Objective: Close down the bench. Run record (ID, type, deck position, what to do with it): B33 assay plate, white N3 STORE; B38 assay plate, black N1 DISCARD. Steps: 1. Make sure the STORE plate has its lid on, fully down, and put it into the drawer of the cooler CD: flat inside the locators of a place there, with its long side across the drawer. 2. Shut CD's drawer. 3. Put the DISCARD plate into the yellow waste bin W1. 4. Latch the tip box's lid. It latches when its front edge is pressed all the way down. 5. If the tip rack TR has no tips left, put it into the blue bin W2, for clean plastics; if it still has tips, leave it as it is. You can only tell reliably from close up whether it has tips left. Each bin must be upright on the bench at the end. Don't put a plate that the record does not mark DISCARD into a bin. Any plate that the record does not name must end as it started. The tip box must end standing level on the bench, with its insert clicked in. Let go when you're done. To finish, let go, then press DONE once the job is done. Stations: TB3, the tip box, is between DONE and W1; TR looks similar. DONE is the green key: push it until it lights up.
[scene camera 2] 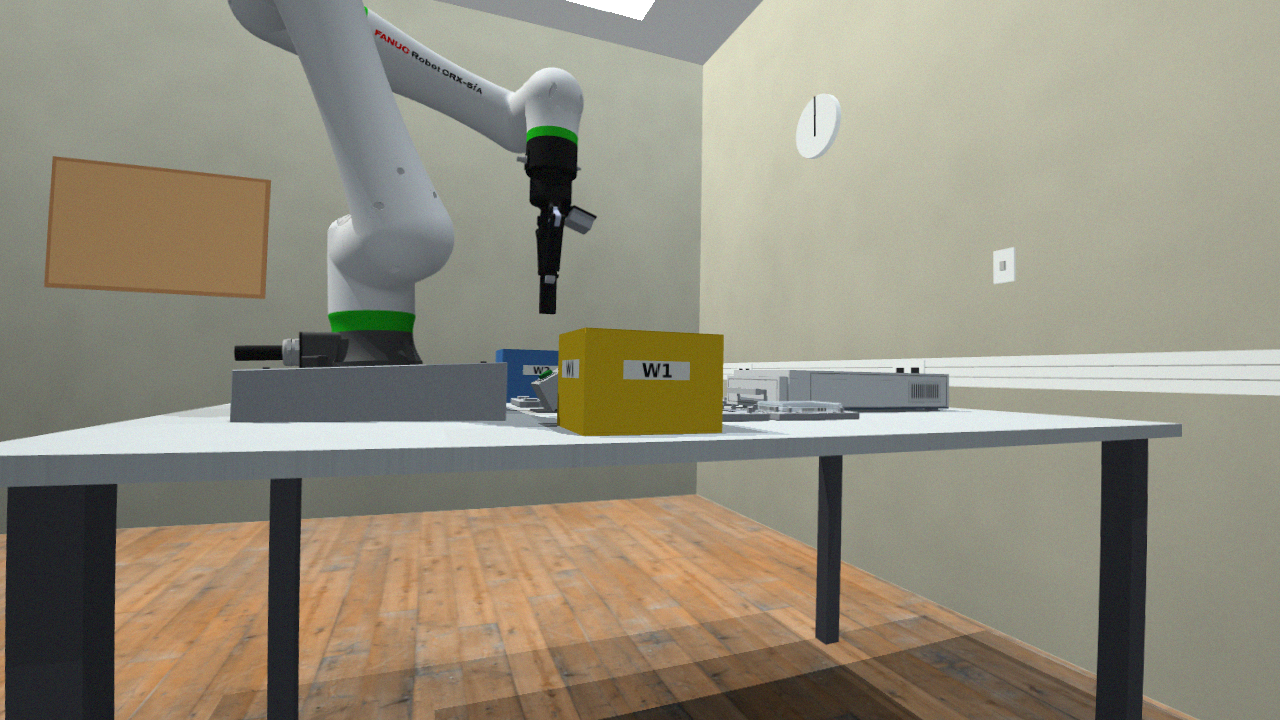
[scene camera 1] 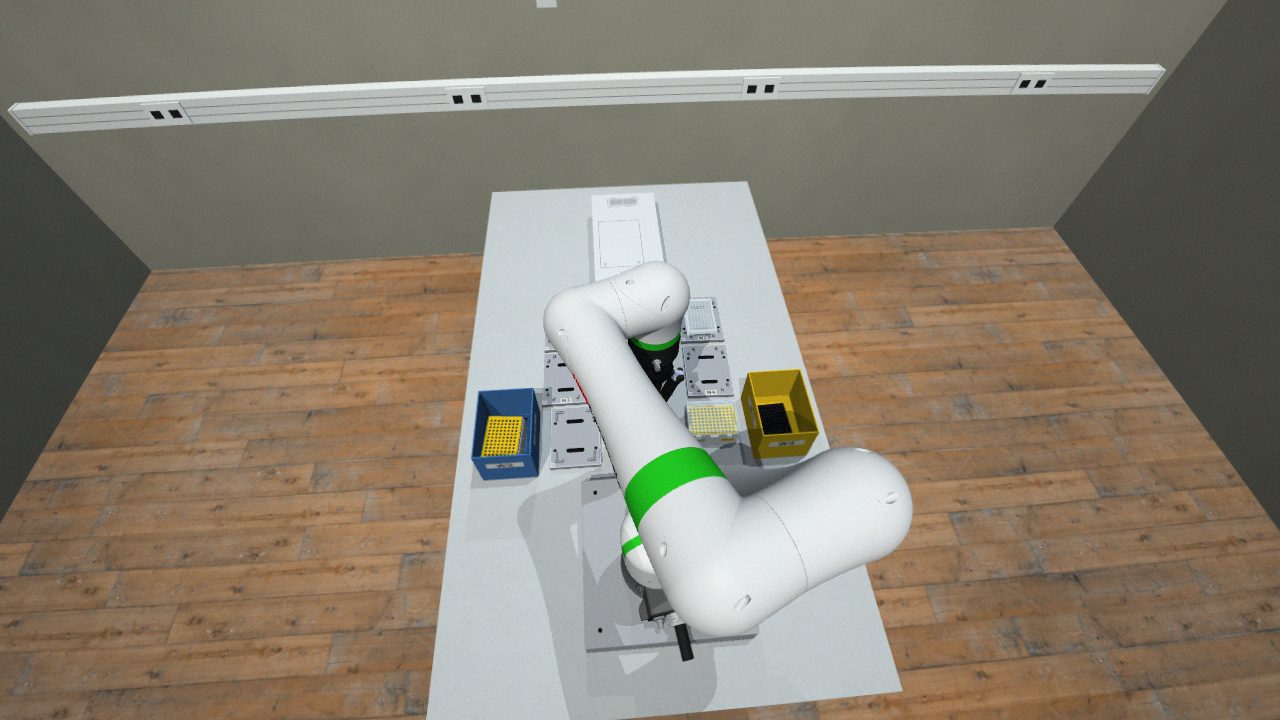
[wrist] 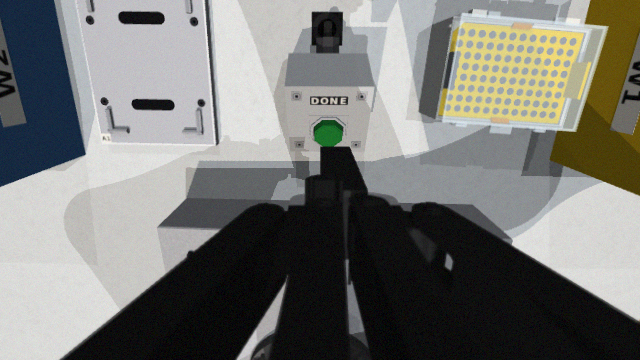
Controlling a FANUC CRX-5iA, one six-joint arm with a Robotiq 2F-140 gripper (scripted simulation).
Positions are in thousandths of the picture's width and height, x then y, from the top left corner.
Observation:
I see my gripper (scene camera 2: 428, 435), a cooler CD (scene camera 2: 668, 542), a black assay plate (scene camera 1: 603, 572) and a tip rack TR (scene camera 1: 394, 605).
The cooler CD shows as well in scene camera 1 (scene camera 1: 489, 317). My gripper is seen too in scene camera 1 (scene camera 1: 508, 580) and in the wrist view (wrist: 523, 474). The wrist view does not show the cooler CD: it is out of frame.

